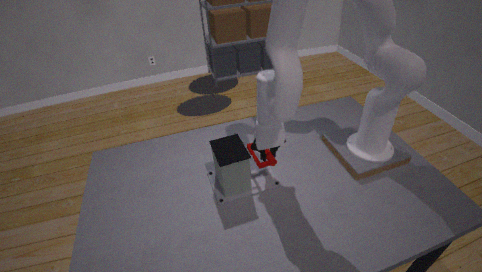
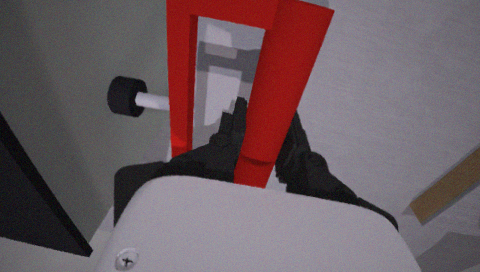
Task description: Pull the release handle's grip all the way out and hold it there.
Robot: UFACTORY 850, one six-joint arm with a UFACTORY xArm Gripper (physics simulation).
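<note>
The release handle is a red rectangular frame (image 1: 254, 154) (image 2: 181, 75) with a thick round grip (image 1: 272, 161) (image 2: 282, 75) along its outer side. It stands out from a pale green-grey box (image 1: 234, 179) (image 2: 70, 45) with a black top (image 1: 230, 149) (image 2: 35, 200). A white rod (image 2: 152, 101) with a black collar (image 2: 126, 96) lies between the frame and the box. My gripper (image 1: 268, 154) (image 2: 260, 120) is shut on the grip, one finger inside the frame's opening and the other outside. The ends of the fingers are partly hidden behind the grip.
The box stands on a pale base plate (image 1: 261, 187) with black bolts, on the grey table (image 1: 150, 200). The arm's wood-edged mounting board (image 1: 362, 167) (image 2: 445, 192) lies to the right. A shelf rack with boxes stands on the floor behind the table.
</note>
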